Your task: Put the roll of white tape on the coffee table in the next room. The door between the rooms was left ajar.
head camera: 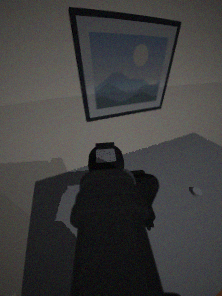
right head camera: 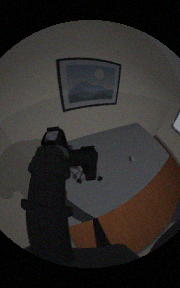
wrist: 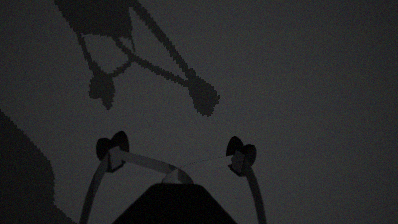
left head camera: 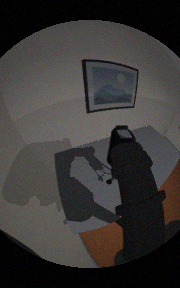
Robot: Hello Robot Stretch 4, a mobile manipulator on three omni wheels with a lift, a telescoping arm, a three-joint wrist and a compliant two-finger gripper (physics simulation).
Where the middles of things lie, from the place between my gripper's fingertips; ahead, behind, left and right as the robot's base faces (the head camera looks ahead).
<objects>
Now: the framed picture [head camera: 124, 61] 57 cm ahead of my hand, 49 cm above it and 8 cm to the right of it.
</objects>
